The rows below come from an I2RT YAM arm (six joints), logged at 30 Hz.
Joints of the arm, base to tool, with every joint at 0 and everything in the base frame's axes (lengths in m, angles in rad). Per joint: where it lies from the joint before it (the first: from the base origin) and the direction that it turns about. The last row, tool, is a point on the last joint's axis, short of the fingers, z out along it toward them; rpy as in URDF.
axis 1: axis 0 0 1 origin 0 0 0.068
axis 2: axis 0 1 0 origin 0.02 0.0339 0.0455
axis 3: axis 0 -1 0 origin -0.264 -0.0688 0
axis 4: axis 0 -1 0 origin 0.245 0.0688 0.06
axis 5: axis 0 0 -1 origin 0.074 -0.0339 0.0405
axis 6: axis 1 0 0 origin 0.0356 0 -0.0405
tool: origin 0 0 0 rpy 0 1.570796 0
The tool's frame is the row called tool.
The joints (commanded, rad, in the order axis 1, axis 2, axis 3, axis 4, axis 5, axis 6), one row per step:
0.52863, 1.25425, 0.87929, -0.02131, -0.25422, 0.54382
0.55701, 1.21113, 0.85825, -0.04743, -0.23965, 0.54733
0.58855, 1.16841, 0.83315, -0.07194, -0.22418, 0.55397
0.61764, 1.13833, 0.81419, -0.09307, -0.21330, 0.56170
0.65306, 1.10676, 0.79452, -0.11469, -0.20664, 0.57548
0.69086, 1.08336, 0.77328, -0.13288, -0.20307, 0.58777
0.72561, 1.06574, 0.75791, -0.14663, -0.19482, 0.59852
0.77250, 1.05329, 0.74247, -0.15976, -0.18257, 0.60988
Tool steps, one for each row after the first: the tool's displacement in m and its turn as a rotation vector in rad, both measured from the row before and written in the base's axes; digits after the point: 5 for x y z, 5 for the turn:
-0.01275, 0.00109, 0.00130, -0.00468, 0.00290, 0.01363
-0.01315, 0.00112, -0.00051, -0.00467, 0.00700, 0.01477
-0.01039, 0.00170, -0.00146, -0.00452, 0.01107, 0.01610
-0.01163, 0.00242, -0.00160, 0.00023, 0.01581, 0.02382
-0.01083, 0.00327, -0.00388, -0.00417, 0.02036, 0.02949
-0.00896, 0.00311, -0.00280, -0.00437, 0.01420, 0.02274
-0.01026, 0.00524, -0.00397, -0.00912, 0.01644, 0.03095

